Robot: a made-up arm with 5 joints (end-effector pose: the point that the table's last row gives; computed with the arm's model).
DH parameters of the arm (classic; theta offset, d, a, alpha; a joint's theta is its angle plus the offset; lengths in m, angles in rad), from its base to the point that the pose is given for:
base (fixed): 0 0 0.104 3.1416
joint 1: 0 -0.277 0.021 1.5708
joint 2: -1.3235 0 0.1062 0
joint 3: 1.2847 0 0.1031 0
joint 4: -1.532 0.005 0 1.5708
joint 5: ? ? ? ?
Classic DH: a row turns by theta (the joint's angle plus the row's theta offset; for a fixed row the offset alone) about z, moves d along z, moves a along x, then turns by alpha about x.
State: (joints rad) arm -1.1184 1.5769 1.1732 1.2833 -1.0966
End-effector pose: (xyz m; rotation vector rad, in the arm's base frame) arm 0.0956 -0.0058 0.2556 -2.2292 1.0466 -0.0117
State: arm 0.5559 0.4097 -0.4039 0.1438 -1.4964
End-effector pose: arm 0.3192 -0.1278 0.3553 0.7919 -1.4682 -1.6819
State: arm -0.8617 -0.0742 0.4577 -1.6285 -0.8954
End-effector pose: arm 0.2019 0.1218 0.4055 2.2109 -1.7441 -0.0191
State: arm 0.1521 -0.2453 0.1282 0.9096 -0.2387
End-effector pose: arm 0.2694 -0.0203 0.3551 0.0530 -0.7825 -0.4170
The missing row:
joint 5: -0.0487 -0.062 0 0
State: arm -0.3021 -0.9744 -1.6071 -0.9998 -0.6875
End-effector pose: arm -0.0838 -0.0533 0.3813 -0.5652 0.9891 -0.3865
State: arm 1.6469 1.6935 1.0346 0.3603 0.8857
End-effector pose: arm 0.1116 0.0342 0.1902 1.4694 0.5014 -0.6451
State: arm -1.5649 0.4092 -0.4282 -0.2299 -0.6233
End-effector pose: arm 0.1005 0.2489 0.3824 1.6780 -0.8154 0.6264
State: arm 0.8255 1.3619 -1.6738 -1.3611 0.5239
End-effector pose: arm 0.2553 -0.1565 0.3700 1.8411 2.4201 -0.0271
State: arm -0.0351 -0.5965 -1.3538 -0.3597 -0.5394
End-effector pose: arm 0.0049 0.0015 0.5168 -0.7414 2.3018 -0.2557
